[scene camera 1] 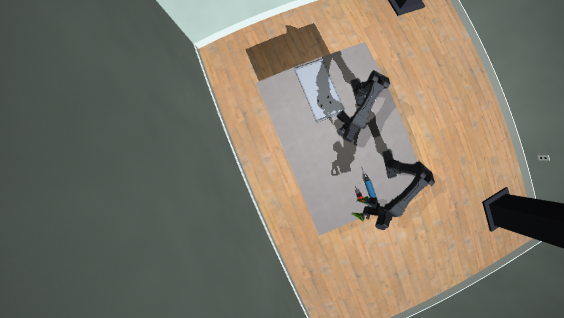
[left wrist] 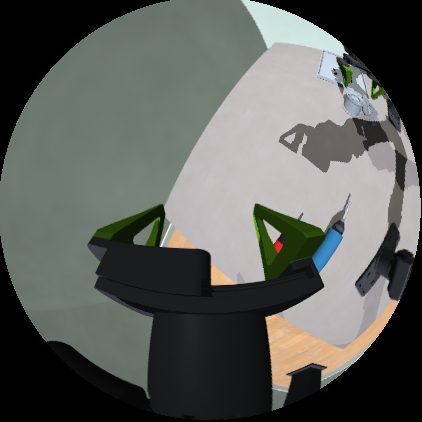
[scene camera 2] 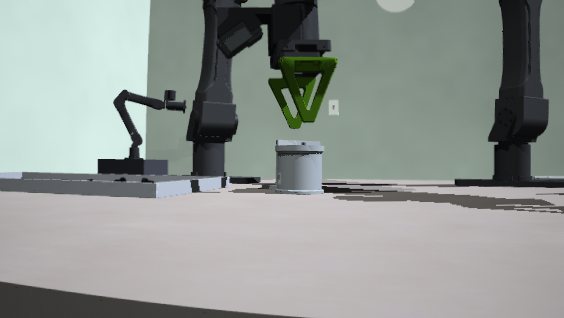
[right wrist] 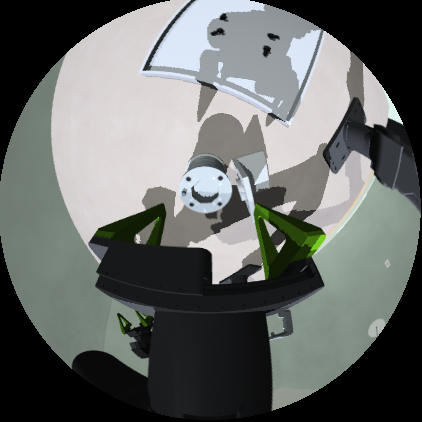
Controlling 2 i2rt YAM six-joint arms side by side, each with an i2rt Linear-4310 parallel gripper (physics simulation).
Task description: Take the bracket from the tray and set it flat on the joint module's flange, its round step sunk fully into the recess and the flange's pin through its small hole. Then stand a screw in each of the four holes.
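Where they show: left gripper, between the fingertips: (scene camera 1: 354, 206) (left wrist: 208, 208) (right wrist: 125, 309); right gripper, between the fingertips: (scene camera 2: 301, 125) (right wrist: 209, 207); left arm's base, origin of its link: (scene camera 1: 389, 164) (scene camera 2: 511, 185) (right wrist: 238, 275); right arm's base, origin of its link: (scene camera 1: 358, 92) (right wrist: 347, 132).
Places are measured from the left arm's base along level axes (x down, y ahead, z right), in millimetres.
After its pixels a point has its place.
Observation:
The grey joint module (scene camera 2: 299, 172) {x -27, y 326, z 299 mm} (left wrist: 353, 105) {x -43, y 297, z 279 mm} stands upright. Its flange (right wrist: 221, 199) is uncovered, showing the recess, four holes and a small pin. The L-shaped bracket (right wrist: 243, 181) {x -70, y 271, z 344 mm} (scene camera 2: 286, 142) {x -67, y 266, z 338 mm} rests on the table beside it, one plate upright near the module and one lying flat; in scene camera 2 the module mostly hides it. My right gripper (scene camera 2: 302, 123) {x -87, y 293, z 308 mm} (left wrist: 358, 91) (right wrist: 209, 207) {x -87, y 293, z 308 mm} is open and empty above the module and bracket. Several black screws (right wrist: 273, 36) lie in the tray (right wrist: 167, 76) {x -3, y 414, z 419 mm} (scene camera 2: 175, 190) {x -6, y 412, z 419 mm}. My left gripper (scene camera 1: 355, 207) {x -190, y 382, z -169 mm} (left wrist: 208, 208) {x -190, y 382, z -169 mm} is open and empty, far from the module.
A blue screwdriver (scene camera 1: 369, 187) {x -38, y 204, z -116 mm} (left wrist: 327, 250) {x -41, y 200, z -107 mm} and a red one (scene camera 1: 359, 194) {x -31, y 283, z -147 mm} (left wrist: 278, 246) {x -33, y 285, z -173 mm} are near my left gripper. The right arm's base plate (right wrist: 339, 142) {x -10, y 116, z 513 mm} is beyond the bracket. A small dark arm (scene camera 2: 125, 112) stands on a block behind the tray.

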